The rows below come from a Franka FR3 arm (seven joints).
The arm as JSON. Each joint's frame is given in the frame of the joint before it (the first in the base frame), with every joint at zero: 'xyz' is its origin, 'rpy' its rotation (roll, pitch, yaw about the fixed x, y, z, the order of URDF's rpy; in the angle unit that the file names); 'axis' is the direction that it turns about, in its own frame. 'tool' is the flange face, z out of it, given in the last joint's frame.
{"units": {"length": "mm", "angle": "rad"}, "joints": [
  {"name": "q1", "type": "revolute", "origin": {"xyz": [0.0, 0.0, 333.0], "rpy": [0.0, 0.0, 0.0]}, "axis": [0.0, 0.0, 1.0]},
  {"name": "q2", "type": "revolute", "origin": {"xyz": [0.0, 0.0, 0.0], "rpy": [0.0, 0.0, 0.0]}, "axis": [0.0, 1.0, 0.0]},
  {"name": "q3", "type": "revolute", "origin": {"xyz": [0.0, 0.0, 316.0], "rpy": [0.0, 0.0, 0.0]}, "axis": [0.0, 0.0, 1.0]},
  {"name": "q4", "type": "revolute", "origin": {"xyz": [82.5, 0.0, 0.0], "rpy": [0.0, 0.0, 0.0]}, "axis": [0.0, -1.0, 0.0]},
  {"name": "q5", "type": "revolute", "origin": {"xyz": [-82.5, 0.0, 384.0], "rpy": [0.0, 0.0, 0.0]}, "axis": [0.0, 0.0, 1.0]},
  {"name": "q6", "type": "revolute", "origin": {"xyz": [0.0, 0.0, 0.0], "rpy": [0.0, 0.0, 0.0]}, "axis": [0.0, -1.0, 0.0]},
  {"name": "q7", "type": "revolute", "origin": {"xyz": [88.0, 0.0, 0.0], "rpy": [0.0, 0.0, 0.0]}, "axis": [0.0, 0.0, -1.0]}
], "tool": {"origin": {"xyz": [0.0, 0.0, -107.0], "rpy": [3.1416, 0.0, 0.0]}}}
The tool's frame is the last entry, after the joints.
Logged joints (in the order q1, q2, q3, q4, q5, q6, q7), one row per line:
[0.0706 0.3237 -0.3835 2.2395 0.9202 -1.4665 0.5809]
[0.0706 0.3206 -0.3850 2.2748 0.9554 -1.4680 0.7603]
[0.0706 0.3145 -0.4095 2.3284 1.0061 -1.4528 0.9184]
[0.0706 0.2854 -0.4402 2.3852 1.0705 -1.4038 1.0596]
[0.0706 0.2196 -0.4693 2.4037 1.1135 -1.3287 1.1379]
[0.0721 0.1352 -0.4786 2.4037 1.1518 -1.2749 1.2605]
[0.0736 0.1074 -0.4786 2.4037 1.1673 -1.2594 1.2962]
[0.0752 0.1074 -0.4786 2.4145 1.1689 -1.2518 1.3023]
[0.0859 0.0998 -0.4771 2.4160 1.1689 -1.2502 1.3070]
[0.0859 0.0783 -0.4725 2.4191 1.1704 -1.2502 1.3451]
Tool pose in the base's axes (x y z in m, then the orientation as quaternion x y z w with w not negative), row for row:
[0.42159 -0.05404 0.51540 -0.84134 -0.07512 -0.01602 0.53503]
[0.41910 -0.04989 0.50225 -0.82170 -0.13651 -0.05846 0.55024]
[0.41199 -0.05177 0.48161 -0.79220 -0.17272 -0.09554 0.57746]
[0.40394 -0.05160 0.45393 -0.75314 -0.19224 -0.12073 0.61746]
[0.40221 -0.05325 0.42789 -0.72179 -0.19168 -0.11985 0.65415]
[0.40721 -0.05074 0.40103 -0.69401 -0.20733 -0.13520 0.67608]
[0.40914 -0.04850 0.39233 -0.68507 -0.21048 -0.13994 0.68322]
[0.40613 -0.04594 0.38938 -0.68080 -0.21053 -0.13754 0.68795]
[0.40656 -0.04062 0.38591 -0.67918 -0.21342 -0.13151 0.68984]
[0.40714 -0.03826 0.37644 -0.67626 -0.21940 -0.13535 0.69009]
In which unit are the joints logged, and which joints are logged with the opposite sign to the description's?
The joints are logged in radians. Opposite sign: q2, q4, q6, q7.
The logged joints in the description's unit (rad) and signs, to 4 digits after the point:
[0.0706 -0.3237 -0.3835 -2.2395 0.9202 1.4665 -0.5809]
[0.0706 -0.3206 -0.3850 -2.2748 0.9554 1.4680 -0.7603]
[0.0706 -0.3145 -0.4095 -2.3284 1.0061 1.4528 -0.9184]
[0.0706 -0.2854 -0.4402 -2.3852 1.0705 1.4038 -1.0596]
[0.0706 -0.2196 -0.4693 -2.4037 1.1135 1.3287 -1.1379]
[0.0721 -0.1352 -0.4786 -2.4037 1.1518 1.2749 -1.2605]
[0.0736 -0.1074 -0.4786 -2.4037 1.1673 1.2594 -1.2962]
[0.0752 -0.1074 -0.4786 -2.4145 1.1689 1.2518 -1.3023]
[0.0859 -0.0998 -0.4771 -2.4160 1.1689 1.2502 -1.3070]
[0.0859 -0.0783 -0.4725 -2.4191 1.1704 1.2502 -1.3451]

